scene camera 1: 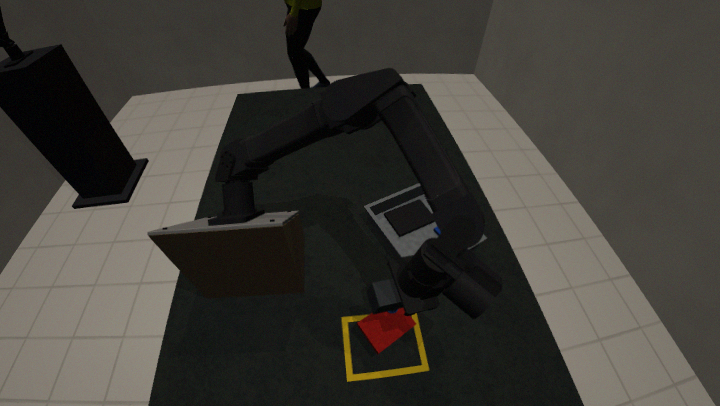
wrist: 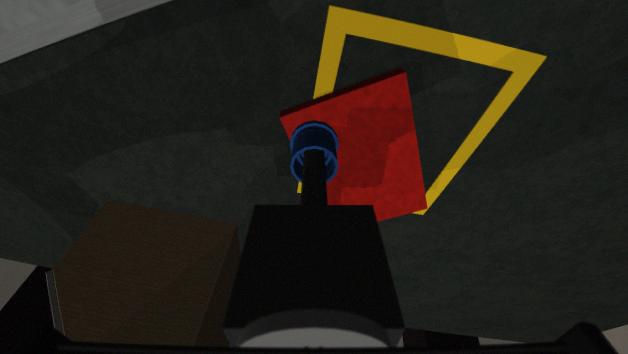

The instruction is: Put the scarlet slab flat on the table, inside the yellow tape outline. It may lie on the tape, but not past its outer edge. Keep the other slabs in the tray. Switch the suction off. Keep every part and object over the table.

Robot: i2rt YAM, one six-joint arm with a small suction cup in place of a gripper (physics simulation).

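The scarlet slab hangs from my suction cup, gripped near one corner. It is low over the table and roughly level; the exact gap below it cannot be told. The yellow tape outline lies under it. In the scene view the slab covers part of the outline's upper side, and one corner appears past that side. In the wrist view it overlaps the left side and reaches the lower right corner. The tray holds a dark slab and a blue piece, mostly hidden by my arm.
The brown block under the arm's base stands left of the outline. The dark green table has its right edge beyond the tray. A tall black pedestal stands off the table at left. A person stands behind the table.
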